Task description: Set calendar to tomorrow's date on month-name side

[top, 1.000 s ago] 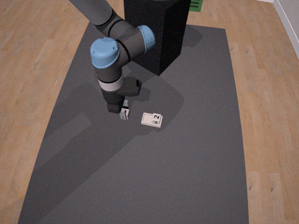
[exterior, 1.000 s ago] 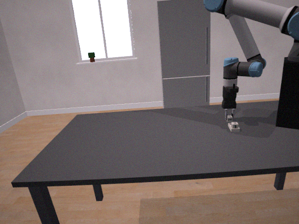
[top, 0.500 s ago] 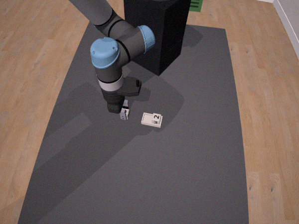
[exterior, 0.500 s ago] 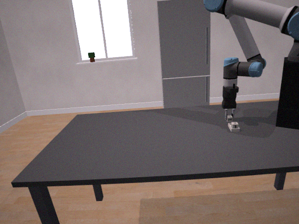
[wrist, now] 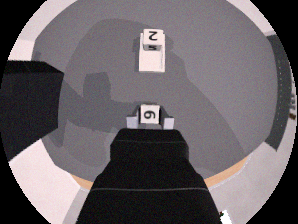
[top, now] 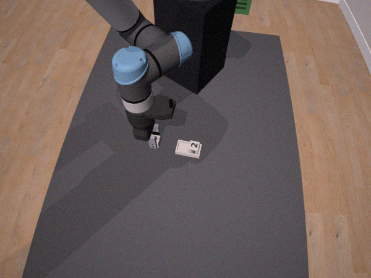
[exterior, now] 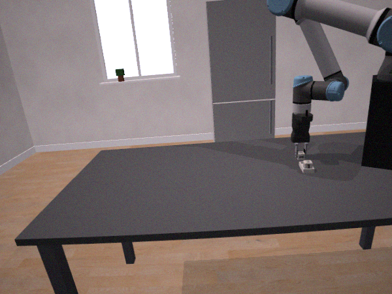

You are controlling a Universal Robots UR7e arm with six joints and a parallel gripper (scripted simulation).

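My gripper is now 110 mm to the right of the white calendar tray, 20 mm above it and 10 mm short of it.
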